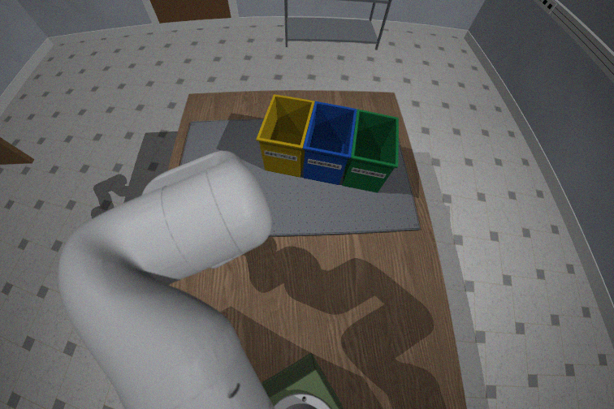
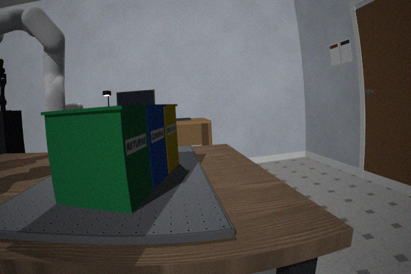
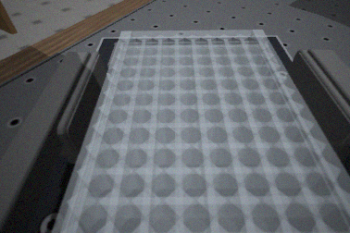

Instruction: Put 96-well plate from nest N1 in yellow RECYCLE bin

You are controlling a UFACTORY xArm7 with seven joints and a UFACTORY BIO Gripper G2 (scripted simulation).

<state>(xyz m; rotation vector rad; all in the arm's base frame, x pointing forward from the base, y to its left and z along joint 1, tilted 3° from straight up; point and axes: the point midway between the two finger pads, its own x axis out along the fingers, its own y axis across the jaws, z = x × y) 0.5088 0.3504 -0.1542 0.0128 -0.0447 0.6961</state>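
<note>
Right now my hand is 2 cm above the black plate nest N1. The rest, counted from my hand: clear 96-well plate 1 cm below; then blue bin 19 cm ahead, 36 cm to the right, 6 cm above; then yellow recycle bin 20 cm ahead, 23 cm to the right, 6 cm above.
</note>
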